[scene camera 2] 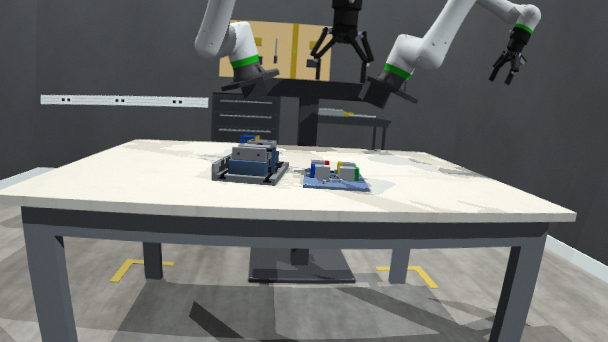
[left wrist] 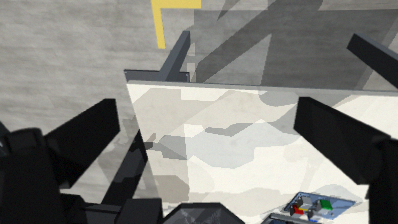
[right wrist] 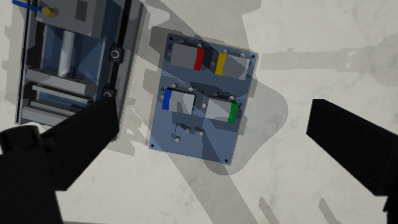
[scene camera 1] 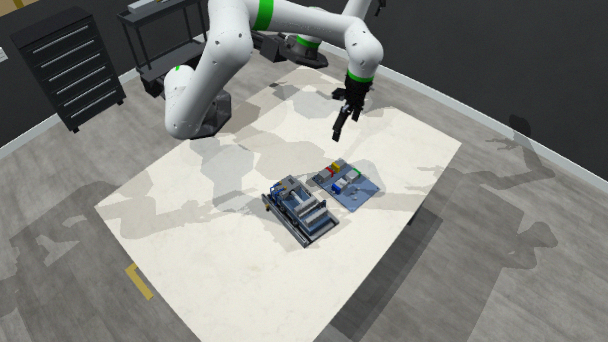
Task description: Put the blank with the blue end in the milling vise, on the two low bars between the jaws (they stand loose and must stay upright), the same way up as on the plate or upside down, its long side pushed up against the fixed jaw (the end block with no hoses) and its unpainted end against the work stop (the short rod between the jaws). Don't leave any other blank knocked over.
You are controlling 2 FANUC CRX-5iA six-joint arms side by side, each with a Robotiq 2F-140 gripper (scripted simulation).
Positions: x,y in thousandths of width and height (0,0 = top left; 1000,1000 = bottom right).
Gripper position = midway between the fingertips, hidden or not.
Note:
In view: the left gripper (left wrist: 521,511), the right gripper (scene camera 2: 560,238), a yellow-ended blank (right wrist: 572,292), a blue plate (right wrist: 544,645) and a moving jaw (right wrist: 124,350).
The right gripper is seen too in the right wrist view (right wrist: 534,516).

